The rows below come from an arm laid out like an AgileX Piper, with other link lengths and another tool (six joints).
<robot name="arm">
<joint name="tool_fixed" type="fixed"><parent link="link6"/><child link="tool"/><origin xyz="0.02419 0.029 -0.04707" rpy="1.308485 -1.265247 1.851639"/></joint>
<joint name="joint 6" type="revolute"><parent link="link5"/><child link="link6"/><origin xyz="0.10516 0 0.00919"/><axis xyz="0.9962 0 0.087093"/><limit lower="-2.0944" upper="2.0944"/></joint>
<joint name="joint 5" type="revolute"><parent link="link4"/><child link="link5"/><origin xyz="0 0 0"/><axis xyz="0 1 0"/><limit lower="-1.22" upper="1.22"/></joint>
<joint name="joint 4" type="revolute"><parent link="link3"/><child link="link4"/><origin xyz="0.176 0 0.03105"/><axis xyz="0.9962 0 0.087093"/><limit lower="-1.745" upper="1.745"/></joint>
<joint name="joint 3" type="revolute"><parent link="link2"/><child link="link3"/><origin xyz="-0.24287 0 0.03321"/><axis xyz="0 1 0"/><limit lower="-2.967" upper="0"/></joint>
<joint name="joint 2" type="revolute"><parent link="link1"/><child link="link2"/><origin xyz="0 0 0"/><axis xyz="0 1 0"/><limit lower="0" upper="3.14"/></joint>
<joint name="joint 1" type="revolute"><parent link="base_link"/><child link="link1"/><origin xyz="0 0 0.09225"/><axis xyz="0 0 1"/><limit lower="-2.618" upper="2.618"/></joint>
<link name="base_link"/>
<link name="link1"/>
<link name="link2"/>
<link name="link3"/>
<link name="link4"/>
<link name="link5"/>
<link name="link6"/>
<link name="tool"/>
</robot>
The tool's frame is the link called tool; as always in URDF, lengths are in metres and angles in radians.
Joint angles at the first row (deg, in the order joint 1, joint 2, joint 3, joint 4, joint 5, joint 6):
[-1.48, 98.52, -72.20, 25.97, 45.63, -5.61]
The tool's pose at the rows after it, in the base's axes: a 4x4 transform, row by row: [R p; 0 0 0 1], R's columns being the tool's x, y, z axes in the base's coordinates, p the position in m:
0.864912 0.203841 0.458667 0.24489; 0.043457 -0.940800 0.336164 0.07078; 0.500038 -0.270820 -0.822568 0.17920; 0 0 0 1
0.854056 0.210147 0.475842 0.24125; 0.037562 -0.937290 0.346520 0.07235; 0.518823 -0.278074 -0.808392 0.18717; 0 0 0 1
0.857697 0.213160 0.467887 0.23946; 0.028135 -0.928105 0.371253 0.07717; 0.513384 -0.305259 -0.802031 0.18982; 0 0 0 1
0.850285 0.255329 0.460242 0.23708; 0.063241 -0.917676 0.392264 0.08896; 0.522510 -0.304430 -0.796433 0.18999; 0 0 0 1
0.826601 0.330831 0.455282 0.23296; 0.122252 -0.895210 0.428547 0.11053; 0.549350 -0.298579 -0.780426 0.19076; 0 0 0 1
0.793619 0.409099 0.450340 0.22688; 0.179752 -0.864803 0.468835 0.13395; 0.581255 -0.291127 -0.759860 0.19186; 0 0 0 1
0.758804 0.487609 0.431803 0.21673; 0.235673 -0.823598 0.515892 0.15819; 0.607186 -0.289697 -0.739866 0.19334; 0 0 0 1
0.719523 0.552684 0.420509 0.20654; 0.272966 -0.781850 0.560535 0.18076; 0.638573 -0.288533 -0.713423 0.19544; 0 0 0 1
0.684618 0.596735 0.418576 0.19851; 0.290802 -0.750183 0.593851 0.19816; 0.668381 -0.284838 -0.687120 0.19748; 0 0 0 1
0.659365 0.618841 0.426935 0.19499; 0.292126 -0.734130 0.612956 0.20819; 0.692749 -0.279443 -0.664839 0.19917; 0 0 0 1
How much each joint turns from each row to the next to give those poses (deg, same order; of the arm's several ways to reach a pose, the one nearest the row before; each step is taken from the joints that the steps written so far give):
[0.00, -3.71, 0.00, 0.00, 1.00, -0.06]
[0.00, -1.69, 0.00, 0.70, 0.55, 0.00]
[0.43, -0.16, 0.00, 1.54, 0.69, 0.00]
[2.82, 0.00, 0.05, 0.20, -0.75, 0.00]
[5.22, 0.00, 0.00, 0.36, -2.07, 0.00]
[5.70, 0.01, 0.00, 0.37, -2.55, 0.05]
[5.91, 0.00, 0.00, 0.63, -2.13, 0.00]
[5.55, -0.01, 0.00, 0.72, -2.73, 0.15]
[4.35, 0.00, 0.00, 0.31, -2.82, 0.46]
[2.46, 0.01, 0.00, 0.12, -2.33, 0.30]

